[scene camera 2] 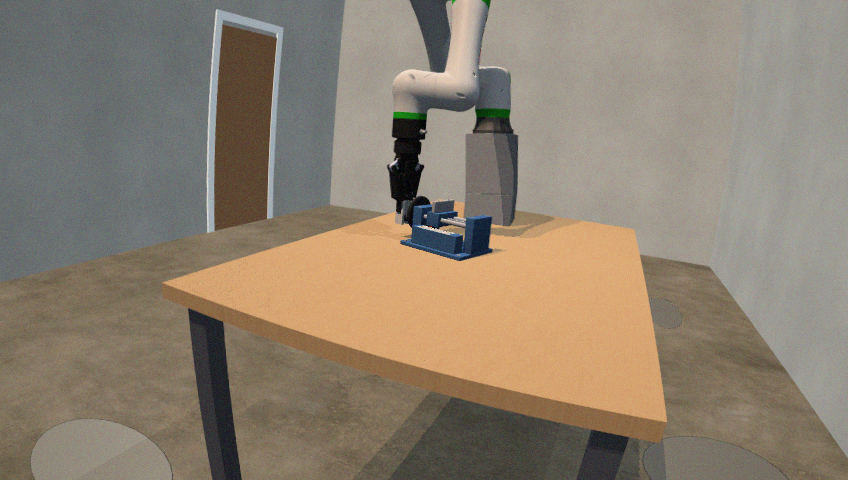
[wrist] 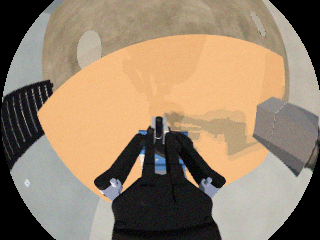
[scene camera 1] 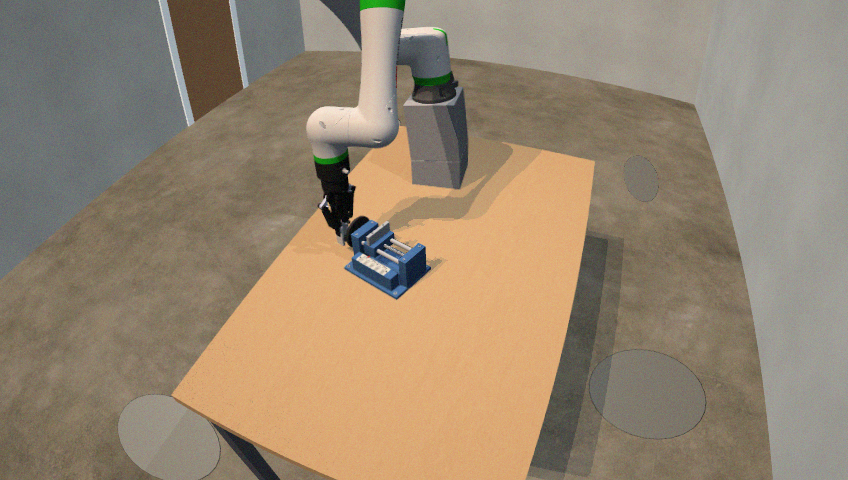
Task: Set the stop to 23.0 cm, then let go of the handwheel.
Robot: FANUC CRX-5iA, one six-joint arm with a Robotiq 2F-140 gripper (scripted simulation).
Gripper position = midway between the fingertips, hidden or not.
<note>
In view: my gripper (scene camera 2: pixel 402 223) and a blue slide fixture (scene camera 2: pixel 477 229).
My gripper also shows in the wrist view (wrist: pixel 158 121) and in scene camera 1 (scene camera 1: pixel 344 241).
</note>
